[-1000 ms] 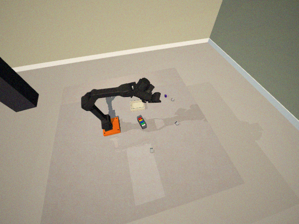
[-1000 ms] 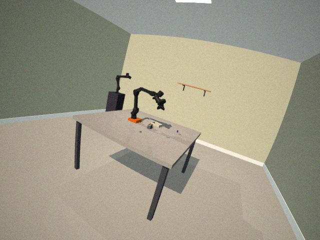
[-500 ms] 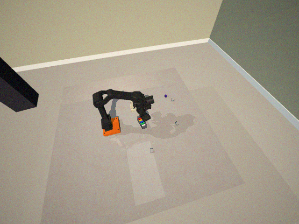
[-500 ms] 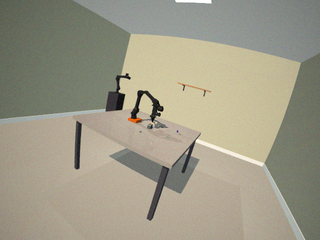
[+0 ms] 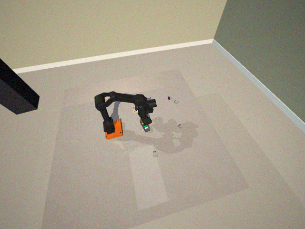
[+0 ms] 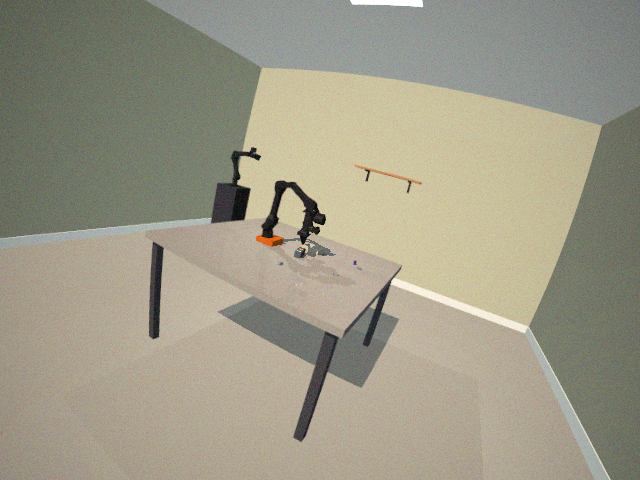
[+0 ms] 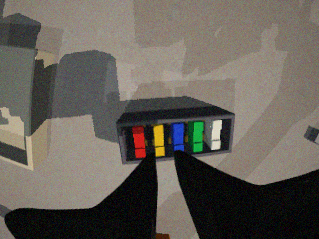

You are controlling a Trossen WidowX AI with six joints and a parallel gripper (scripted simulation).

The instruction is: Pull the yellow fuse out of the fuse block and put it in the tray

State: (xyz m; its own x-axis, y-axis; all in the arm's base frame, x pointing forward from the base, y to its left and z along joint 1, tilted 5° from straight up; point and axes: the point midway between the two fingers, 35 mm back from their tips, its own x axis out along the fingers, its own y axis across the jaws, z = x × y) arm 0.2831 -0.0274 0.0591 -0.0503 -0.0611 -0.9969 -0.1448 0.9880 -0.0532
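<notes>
The yellow fuse is 5 cm below my gripper tip. Round my gripper tip: cream tray: 18 cm to the left, 7 cm below, 2 cm ahead.
</notes>
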